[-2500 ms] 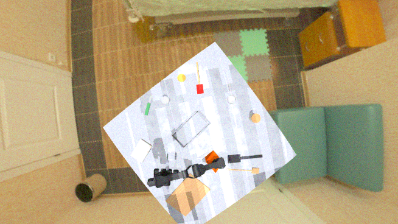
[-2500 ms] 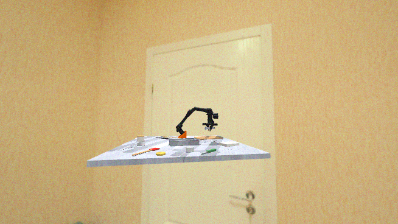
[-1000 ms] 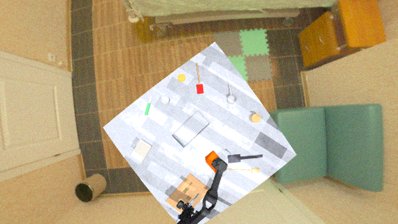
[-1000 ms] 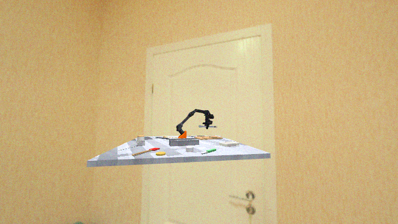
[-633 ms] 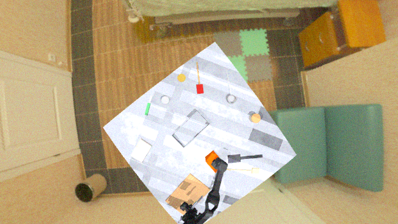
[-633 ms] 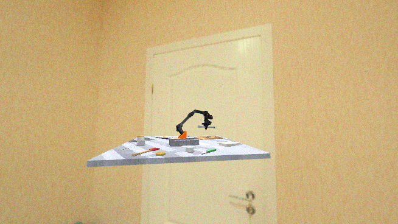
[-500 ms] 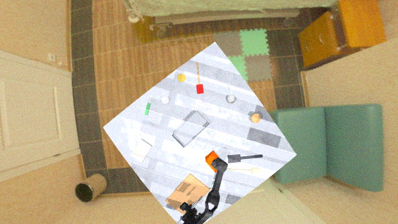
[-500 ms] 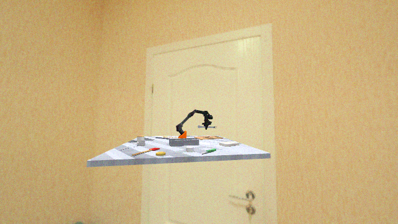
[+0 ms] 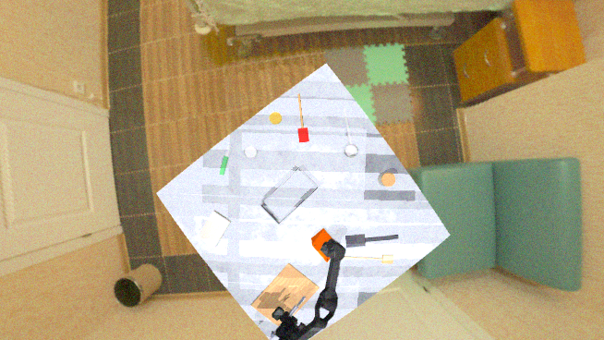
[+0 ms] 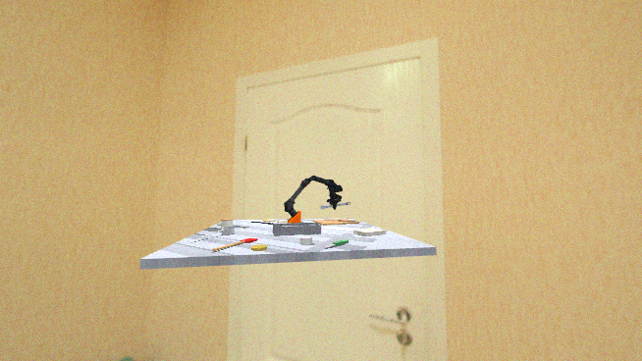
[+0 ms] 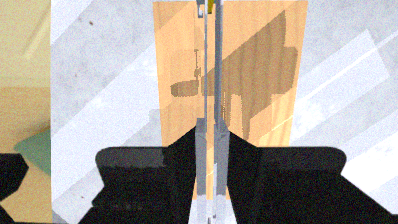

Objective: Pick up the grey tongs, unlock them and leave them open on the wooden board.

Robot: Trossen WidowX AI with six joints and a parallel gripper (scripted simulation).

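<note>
Now: gripper tip 40 mm short of the wooden board and 110 mm above it. Round my gripper tip: black spatula (40 mm behind, 610 mm to the right, 110 mm below); grey roasting tin (470 mm ahead, 450 mm to the right, 90 mm below); white block (630 mm ahead, 10 mm to the left, 100 mm below).
</note>
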